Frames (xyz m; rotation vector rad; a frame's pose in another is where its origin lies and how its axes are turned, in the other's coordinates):
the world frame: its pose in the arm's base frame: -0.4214 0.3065 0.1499 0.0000 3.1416 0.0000
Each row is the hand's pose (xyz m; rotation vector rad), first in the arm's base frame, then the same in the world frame.
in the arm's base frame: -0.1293 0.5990 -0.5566 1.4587 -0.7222 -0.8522
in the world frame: -0.2921 0.2925 0.7065 -0.9726 1.6011 -1.6647
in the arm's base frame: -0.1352 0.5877 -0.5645 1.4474 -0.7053 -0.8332
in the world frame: -0.2862 0.2812 0.7144 -0.9575 1.6315 -1.6633
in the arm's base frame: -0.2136 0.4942 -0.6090 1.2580 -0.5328 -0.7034
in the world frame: -0.2078 0.1877 0.7589 -0.8702 1.9670 -1.5563
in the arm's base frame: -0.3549 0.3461 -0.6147 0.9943 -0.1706 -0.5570
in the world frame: -0.0665 0.0396 0.7646 -0.7873 2.5071 -1.4055
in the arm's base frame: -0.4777 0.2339 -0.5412 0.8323 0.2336 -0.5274
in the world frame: 0.0563 -0.0726 0.6911 0.7415 -2.5675 1.1702
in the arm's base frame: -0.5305 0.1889 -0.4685 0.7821 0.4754 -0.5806
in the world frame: 0.1091 -0.1176 0.6184 0.7617 -2.3617 1.0260
